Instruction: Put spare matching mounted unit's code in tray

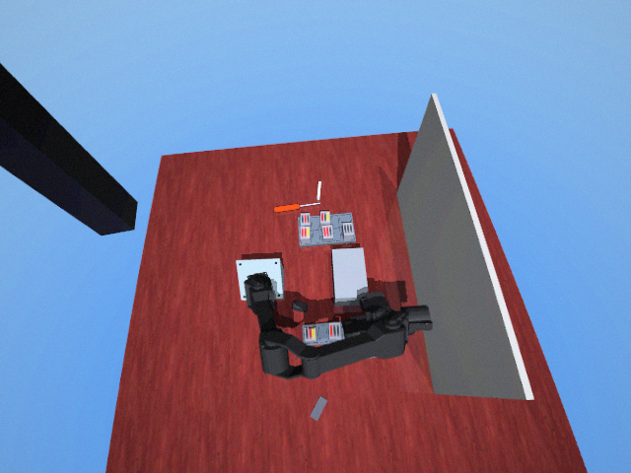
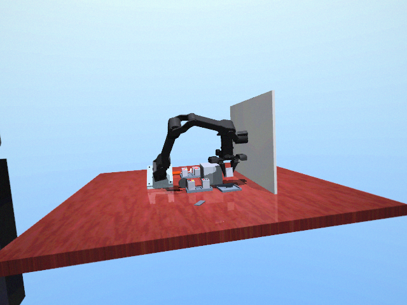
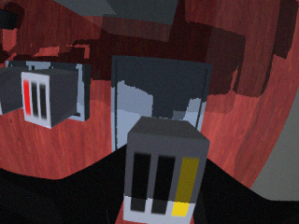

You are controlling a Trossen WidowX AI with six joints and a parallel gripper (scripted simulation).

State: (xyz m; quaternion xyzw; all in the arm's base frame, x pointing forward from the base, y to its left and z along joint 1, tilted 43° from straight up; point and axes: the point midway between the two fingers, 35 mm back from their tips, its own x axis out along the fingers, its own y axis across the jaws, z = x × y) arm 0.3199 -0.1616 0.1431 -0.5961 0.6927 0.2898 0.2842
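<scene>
Right now my gripper tip is 60 mm above the flat grey tray and 10 mm past it. From my gripper tip the other things lie so: grey rack 390 mm to the left, 70 mm behind, 60 mm below; then grey mounted unit 190 mm to the left, 30 mm behind, 10 mm below; then tall grey panel 190 mm ahead, 160 mm above, 150 mm to the left.
</scene>
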